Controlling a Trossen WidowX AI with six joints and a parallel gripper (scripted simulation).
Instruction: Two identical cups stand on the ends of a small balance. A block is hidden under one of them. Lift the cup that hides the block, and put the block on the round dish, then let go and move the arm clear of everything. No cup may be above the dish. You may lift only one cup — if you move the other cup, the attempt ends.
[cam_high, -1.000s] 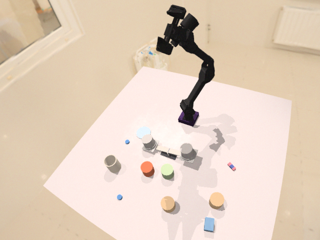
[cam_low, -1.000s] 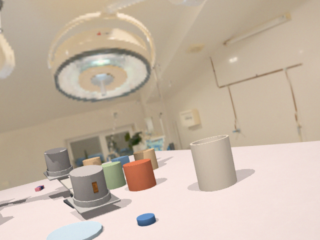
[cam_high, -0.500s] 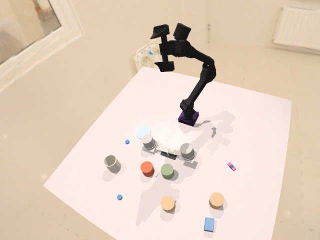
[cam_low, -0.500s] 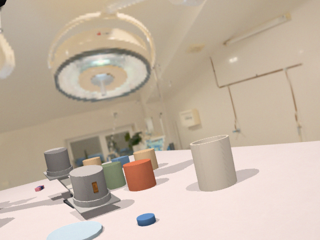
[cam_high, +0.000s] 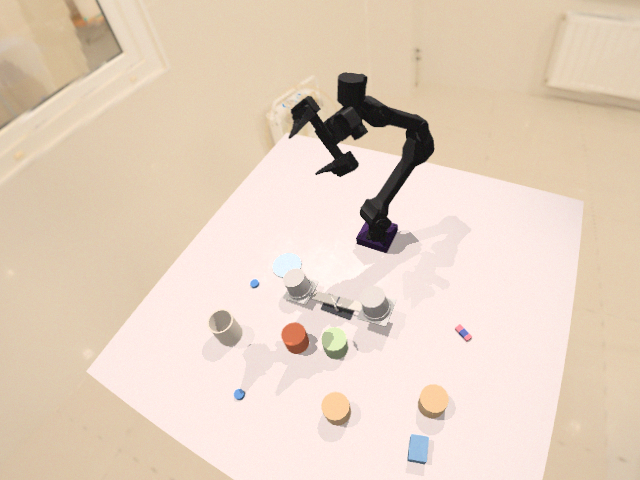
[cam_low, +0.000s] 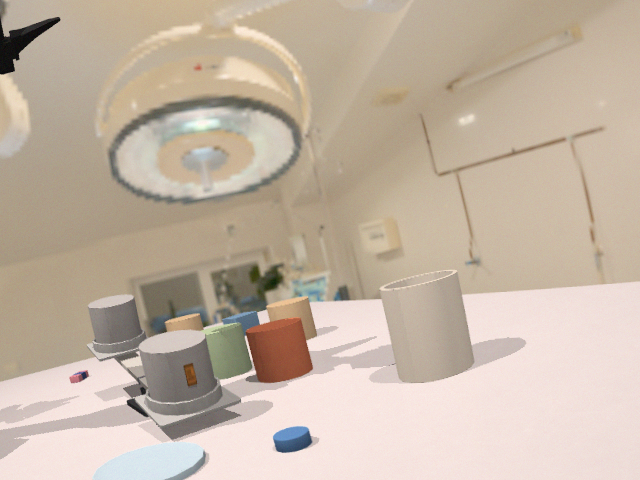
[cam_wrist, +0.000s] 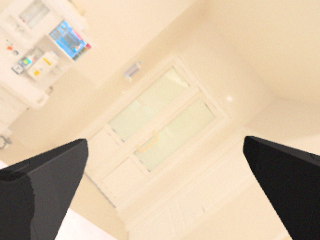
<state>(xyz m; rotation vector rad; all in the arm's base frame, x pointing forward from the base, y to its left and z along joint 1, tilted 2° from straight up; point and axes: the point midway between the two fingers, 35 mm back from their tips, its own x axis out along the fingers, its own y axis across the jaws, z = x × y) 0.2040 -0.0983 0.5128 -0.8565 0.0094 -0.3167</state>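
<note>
Now: the grey block 2 cm ahead of my gripper tip, 10 cm to the right of it and 51 cm below it. Also, from my gripper tip: green cylinder 19 cm ahead, 7 cm to the left, 51 cm below; grey cup 6 cm ahead, 17 cm to the left, 44 cm below; red cylinder 19 cm ahead, 4 cm to the right, 51 cm below.
</note>
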